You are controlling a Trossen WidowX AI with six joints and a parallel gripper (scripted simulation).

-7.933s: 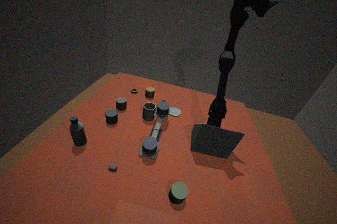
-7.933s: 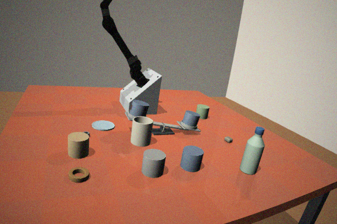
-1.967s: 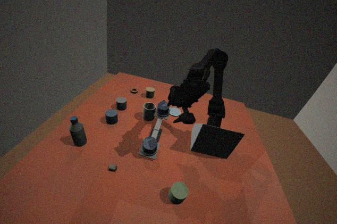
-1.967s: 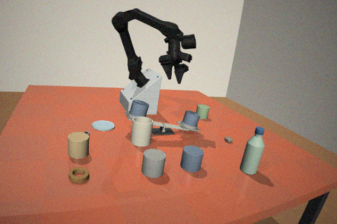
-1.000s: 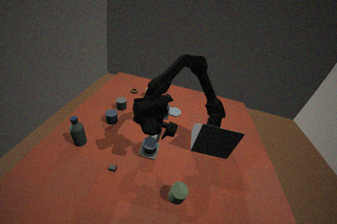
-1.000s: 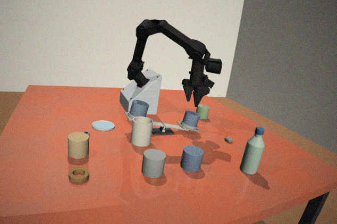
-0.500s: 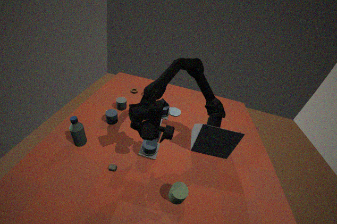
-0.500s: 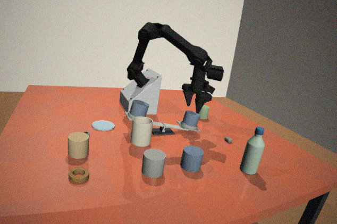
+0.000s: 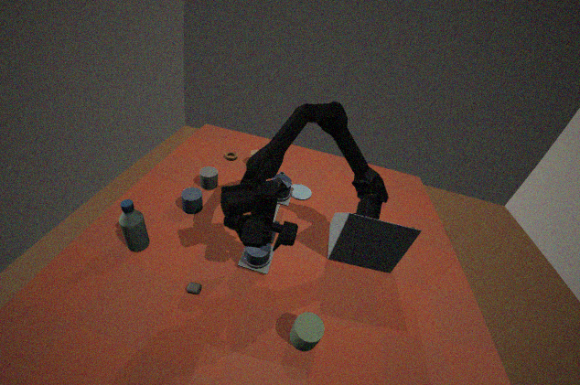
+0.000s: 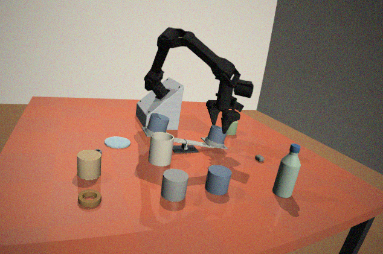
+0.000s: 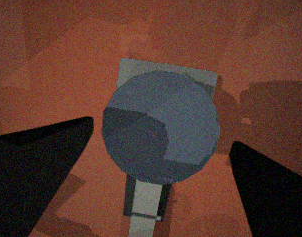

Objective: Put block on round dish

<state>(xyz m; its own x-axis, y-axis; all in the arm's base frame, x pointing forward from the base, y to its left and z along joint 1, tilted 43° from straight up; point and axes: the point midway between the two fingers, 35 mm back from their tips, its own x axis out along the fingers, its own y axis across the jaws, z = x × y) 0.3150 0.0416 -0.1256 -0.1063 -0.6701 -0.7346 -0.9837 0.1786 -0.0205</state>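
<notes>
Now: gripper tip 5 cm above the small grey block. The rest, counted from my gripper tip: small grey pebble: 14 cm ahead, 12 cm to the left, 8 cm below; then beige open cup: 27 cm to the right, 5 cm ahead, 4 cm below; then green cylinder: 20 cm to the left, 17 cm behind, 5 cm below.
</notes>
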